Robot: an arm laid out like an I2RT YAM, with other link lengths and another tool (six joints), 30 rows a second.
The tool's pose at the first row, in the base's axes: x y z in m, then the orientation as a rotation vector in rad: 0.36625 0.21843 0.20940 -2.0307 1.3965 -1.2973
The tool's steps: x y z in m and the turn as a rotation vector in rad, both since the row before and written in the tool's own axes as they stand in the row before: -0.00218 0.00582 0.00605 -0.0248 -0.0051 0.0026; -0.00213 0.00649 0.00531 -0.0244 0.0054 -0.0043; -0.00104 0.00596 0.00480 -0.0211 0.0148 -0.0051; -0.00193 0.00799 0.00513 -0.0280 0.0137 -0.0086; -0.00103 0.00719 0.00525 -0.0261 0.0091 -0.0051; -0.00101 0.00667 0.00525 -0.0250 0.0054 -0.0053; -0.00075 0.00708 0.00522 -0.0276 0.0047 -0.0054; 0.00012 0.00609 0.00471 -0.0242 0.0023 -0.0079; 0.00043 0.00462 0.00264 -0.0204 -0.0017 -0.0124; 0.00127 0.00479 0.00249 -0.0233 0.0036 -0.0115; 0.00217 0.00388 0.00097 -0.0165 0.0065 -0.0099; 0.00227 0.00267 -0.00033 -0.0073 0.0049 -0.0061; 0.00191 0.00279 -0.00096 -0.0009 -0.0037 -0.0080; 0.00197 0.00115 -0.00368 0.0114 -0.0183 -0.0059; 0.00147 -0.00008 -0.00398 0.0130 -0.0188 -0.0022
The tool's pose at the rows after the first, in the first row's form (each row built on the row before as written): 0.36791 0.21651 0.20111 -2.0462 1.4193 -1.2790; 0.36838 0.21441 0.19273 -2.0642 1.4405 -1.2760; 0.36866 0.21163 0.18553 -2.0775 1.4621 -1.2861; 0.36776 0.20853 0.17639 -2.0989 1.4868 -1.2928; 0.36728 0.20484 0.16824 -2.1171 1.5110 -1.2933; 0.36691 0.20128 0.16048 -2.1360 1.5326 -1.2895; 0.36606 0.19726 0.15267 -2.1568 1.5564 -1.2833; 0.36535 0.19304 0.14627 -2.1789 1.5739 -1.2763; 0.36403 0.18982 0.14222 -2.2047 1.5821 -1.2671; 0.36247 0.18584 0.13869 -2.2298 1.5958 -1.2628; 0.36052 0.18201 0.13720 -2.2484 1.6053 -1.2653; 0.35855 0.17909 0.13731 -2.2580 1.6086 -1.2695; 0.35603 0.17665 0.13760 -2.2682 1.6009 -1.2659; 0.35295 0.17588 0.14054 -2.2728 1.5781 -1.2487; 0.35053 0.17609 0.14402 -2.2723 1.5571 -1.2308
